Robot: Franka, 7 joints.
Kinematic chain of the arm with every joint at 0, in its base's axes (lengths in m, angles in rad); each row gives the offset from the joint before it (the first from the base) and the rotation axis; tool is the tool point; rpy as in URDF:
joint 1: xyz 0 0 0.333 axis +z
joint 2: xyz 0 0 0 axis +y
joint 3: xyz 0 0 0.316 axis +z
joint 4: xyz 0.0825 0 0 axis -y
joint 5: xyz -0.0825 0 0.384 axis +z
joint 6: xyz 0 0 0 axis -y
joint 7: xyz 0.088 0 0 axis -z
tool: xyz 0 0 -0.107 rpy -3.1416 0 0
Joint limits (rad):
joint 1: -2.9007..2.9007
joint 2: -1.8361..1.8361
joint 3: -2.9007..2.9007
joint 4: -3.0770..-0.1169
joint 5: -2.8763..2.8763
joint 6: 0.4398..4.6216
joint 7: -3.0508..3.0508
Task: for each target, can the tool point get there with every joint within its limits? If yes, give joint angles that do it. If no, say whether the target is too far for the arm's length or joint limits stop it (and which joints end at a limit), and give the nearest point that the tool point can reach.
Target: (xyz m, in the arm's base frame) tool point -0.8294 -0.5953 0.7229
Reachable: no: too far | nearest point -0.6511 -0.4673 0.6391 | short by 0.235 m
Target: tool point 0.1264 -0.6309 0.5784
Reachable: yes | joints -1.9140 0.5358 0.5050 -1.2015 -2.0048 3.7528 -1.6069
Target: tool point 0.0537 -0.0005 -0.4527
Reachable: no: joint limits stop it (at a limit: joint 2) | nearest point 0.0996 -0.0009 -0.3280 | short by 0.133 m
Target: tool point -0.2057 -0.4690 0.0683
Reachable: yes | joints 1.5232 -1.2295 2.4363 -1.5437 -1.9197 4.2779 1.4832
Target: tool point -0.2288 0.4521 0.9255
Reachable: yes | joints -0.6814 -0.4512 1.7139 -0.4859 1.4528 1.2833 -0.4177
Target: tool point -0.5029 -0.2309 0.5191
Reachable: yes | joints -0.3764 -0.4774 -2.4210 -1.6203 -1.8572 4.1204 1.1912
